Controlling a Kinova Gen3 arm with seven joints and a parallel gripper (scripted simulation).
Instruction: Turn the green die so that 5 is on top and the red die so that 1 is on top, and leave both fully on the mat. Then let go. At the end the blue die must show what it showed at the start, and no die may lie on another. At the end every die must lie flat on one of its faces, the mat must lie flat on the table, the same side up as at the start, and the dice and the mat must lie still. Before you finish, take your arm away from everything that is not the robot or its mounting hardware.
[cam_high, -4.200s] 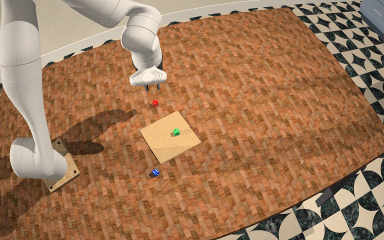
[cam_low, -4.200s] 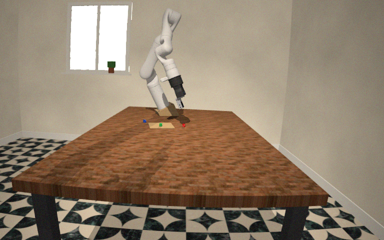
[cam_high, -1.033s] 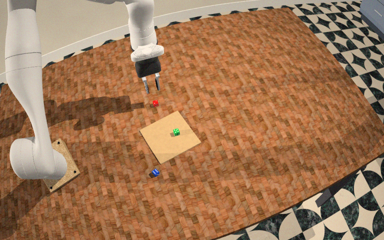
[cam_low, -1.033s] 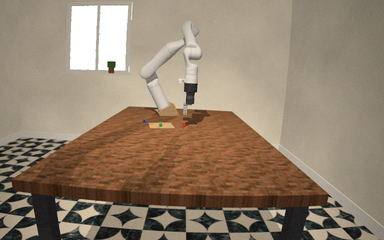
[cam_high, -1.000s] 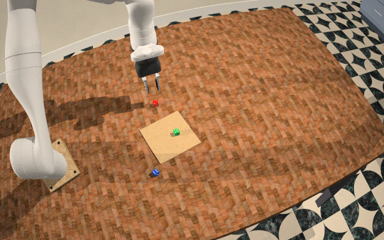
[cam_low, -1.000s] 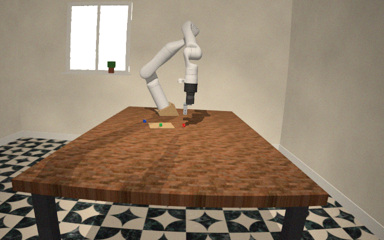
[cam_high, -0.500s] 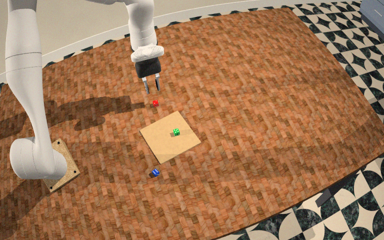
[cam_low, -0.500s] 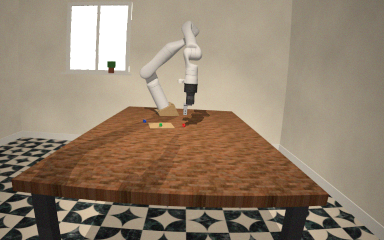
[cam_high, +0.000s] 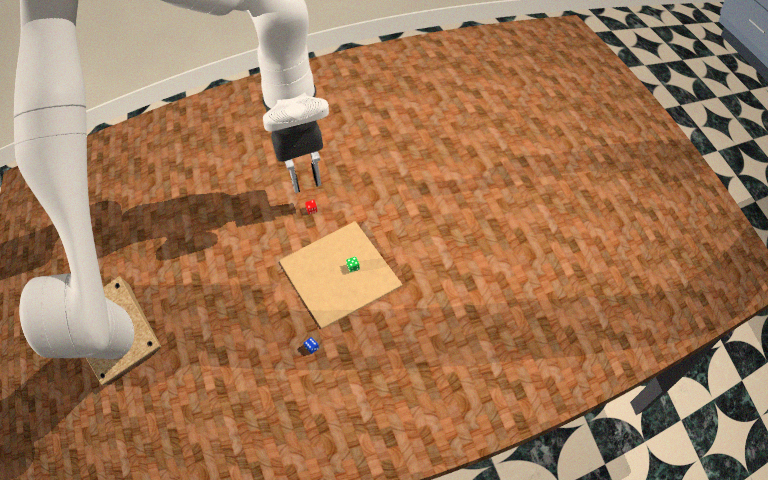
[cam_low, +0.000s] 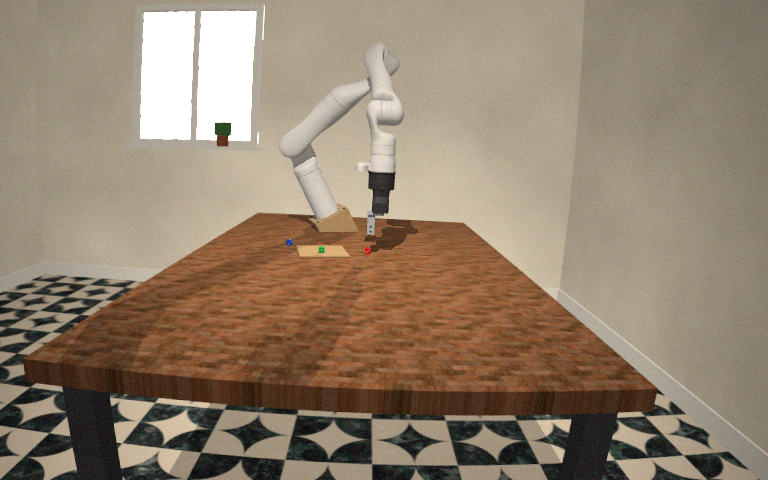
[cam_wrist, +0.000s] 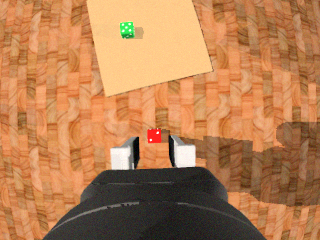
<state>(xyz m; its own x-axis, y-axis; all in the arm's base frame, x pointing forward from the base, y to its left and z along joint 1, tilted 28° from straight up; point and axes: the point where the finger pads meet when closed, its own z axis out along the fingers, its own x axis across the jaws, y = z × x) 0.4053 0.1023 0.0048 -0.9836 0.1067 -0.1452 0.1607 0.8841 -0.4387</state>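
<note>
Now: the red die 70 mm below my hand and 10 mm to the right of it. The rest, counted from my hand: tan mat: 140 mm to the right, 80 mm below, 20 mm behind; then green die: 140 mm to the right, 70 mm below, 10 mm ahead; then blue die: 230 mm to the right, 110 mm behind, 70 mm below.
</note>
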